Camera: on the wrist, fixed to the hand. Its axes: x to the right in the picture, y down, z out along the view.
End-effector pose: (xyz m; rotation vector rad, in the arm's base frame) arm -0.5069 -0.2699 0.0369 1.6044 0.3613 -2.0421
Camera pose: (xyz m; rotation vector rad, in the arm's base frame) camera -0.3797 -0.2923 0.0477 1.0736 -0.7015 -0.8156
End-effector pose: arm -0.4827 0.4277 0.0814 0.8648 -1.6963 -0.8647
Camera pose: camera -0.4023 0.4812 0.1679 -0.6008 -1.7676 0.1796
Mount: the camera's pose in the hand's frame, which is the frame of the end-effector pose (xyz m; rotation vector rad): -0.0267 0.0890 -0.0904 -0.0336 -0.0678 1.5611
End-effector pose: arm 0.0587 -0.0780 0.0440 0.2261 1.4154 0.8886
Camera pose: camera -0.0567 -0.0682 0.1023 1.4245 0.9651 2.0888
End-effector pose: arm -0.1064 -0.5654 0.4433 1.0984 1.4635 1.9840
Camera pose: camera -0.1538 -0.6685 0.5060 -1.7622 -0.2061 -1.7276
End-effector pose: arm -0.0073 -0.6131 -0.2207 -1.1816 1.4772 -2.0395
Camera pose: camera -0.0789 -0.5746 -0.3217 0.1050 1.5265 -0.8322
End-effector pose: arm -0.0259 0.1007 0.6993 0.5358 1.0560 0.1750
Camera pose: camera -0.1068 0.1971 0.7303 1.2290 0.3529 1.5153
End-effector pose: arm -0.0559 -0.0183 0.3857 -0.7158 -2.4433 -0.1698
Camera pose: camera 0.0546 0.0204 0.4414 -2.3282 -1.2991 0.4251
